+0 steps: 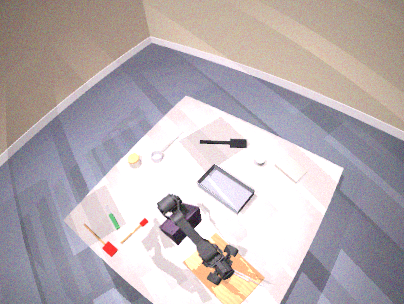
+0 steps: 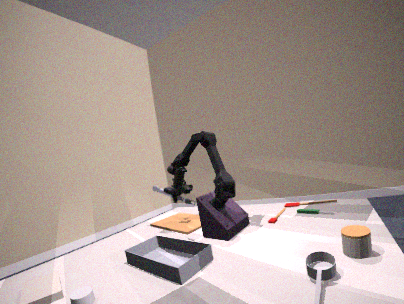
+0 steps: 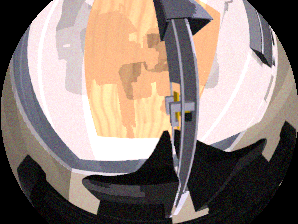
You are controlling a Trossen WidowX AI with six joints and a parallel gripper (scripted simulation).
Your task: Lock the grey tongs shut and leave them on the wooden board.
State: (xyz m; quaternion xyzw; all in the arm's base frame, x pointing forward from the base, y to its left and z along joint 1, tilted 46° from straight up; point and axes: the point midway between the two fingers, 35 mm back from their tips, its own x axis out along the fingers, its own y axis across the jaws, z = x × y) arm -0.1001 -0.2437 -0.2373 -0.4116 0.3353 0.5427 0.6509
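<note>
The wooden board is 3 cm to the left of my gripper tip and 12 cm below it. From my gripper tip the other things lie so: flat pale block 76 cm ahead, 3 cm to the left, 11 cm below; then black spatula 70 cm ahead, 48 cm to the left, 12 cm below; then grey roasting tin 40 cm ahead, 29 cm to the left, 10 cm below.
</note>
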